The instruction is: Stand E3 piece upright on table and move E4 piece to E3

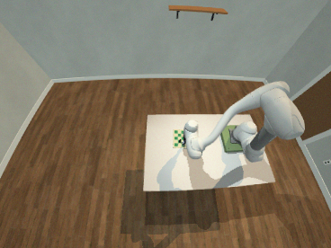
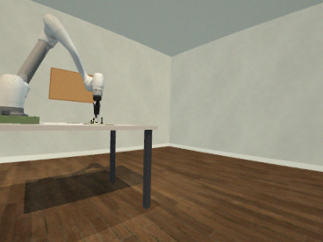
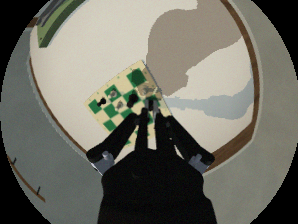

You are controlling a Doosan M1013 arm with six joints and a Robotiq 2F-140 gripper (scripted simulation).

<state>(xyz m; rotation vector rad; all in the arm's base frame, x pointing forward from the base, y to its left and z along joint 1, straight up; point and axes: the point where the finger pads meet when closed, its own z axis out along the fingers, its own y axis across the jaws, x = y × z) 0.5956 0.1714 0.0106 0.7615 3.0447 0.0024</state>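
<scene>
The pale piece is 40 mm behind my hand and 30 mm below it. From my hand the other things lie so: dark piece (30 mm below); green-and-white chessboard (70 mm to the right, 50 mm below, 10 mm ahead).
</scene>
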